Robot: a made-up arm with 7 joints.
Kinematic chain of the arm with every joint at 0, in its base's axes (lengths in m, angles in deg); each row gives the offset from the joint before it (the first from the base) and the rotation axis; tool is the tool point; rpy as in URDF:
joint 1: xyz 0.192 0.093 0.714 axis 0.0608 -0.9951 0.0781
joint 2: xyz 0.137 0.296 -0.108 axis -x
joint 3: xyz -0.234 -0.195 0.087 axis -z
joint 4: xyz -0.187 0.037 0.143 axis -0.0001 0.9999 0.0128
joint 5: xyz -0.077 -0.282 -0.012 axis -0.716 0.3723 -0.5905
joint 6: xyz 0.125 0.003 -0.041 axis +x
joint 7: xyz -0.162 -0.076 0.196 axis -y
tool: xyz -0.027 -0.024 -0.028 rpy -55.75 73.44 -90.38
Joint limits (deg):
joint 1: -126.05..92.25
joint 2: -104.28..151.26
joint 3: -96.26..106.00
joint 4: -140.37..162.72
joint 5: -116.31..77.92
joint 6: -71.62..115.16
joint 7: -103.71..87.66
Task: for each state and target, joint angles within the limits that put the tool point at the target. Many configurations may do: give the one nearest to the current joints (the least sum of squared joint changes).
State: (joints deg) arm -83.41 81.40 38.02 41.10 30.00 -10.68 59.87
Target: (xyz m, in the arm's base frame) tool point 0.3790 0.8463 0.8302
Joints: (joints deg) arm -103.78 105.83 20.46 57.21 38.93 -22.55 61.59
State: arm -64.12 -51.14 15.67 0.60 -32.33 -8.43 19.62
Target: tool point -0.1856 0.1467 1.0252
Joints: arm -35.22 -53.83 52.13 -20.62 -6.34 -44.37 22.01
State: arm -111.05 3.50 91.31 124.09 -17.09 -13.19 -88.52
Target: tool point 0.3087 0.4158 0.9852
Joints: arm -84.88 44.15 106.00 137.80 7.11 -28.09 -90.47
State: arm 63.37 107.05 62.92 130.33 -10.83 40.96 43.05
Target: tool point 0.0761 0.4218 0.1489
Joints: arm 35.47 140.41 99.44 101.79 -49.71 53.05 52.62
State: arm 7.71 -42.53 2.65 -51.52 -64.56 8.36 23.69
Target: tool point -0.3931 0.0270 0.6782
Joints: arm -15.25 -39.33 39.17 -49.68 -53.75 -6.18 22.36
